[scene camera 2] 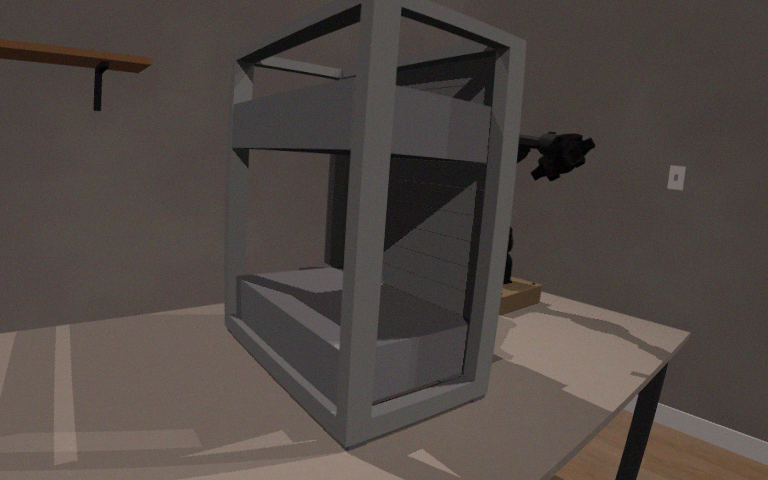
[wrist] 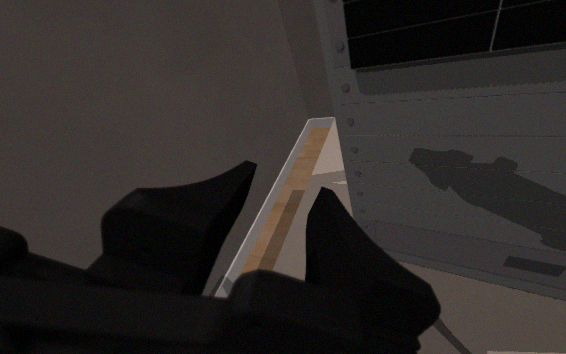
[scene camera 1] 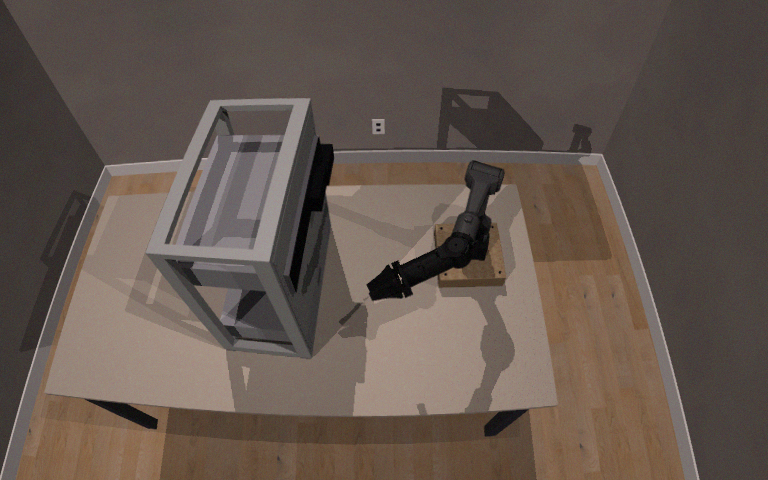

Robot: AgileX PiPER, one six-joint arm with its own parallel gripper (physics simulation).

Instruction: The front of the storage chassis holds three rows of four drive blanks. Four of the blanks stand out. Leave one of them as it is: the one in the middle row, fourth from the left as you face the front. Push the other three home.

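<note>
The storage chassis sits in a grey rack (scene camera 1: 208, 254) (scene camera 2: 368, 226). Black drive blanks (scene camera 1: 321, 181) (wrist: 420, 42) are on its front, facing the arm. In scene camera 1, black fronts stand further out at the far end than at the near end. In the wrist view, parts of the lower black fronts with thin grey dividing lines show at the upper right; which blanks stand out cannot be told. The front is hidden in scene camera 2. My gripper (scene camera 1: 368, 293) (scene camera 2: 563, 157) (wrist: 283, 190) is apart from the front, its fingers partly open with nothing between them.
Grey panels (wrist: 395, 200) lie below the blanks, with an arm shadow on them. The rack stands on a pale table (scene camera 1: 453, 362) (scene camera 2: 141, 373). The arm's base is on a wooden block (scene camera 1: 470, 281) (scene camera 2: 521, 298). A wall shelf (scene camera 2: 73, 55) is at the upper left in scene camera 2.
</note>
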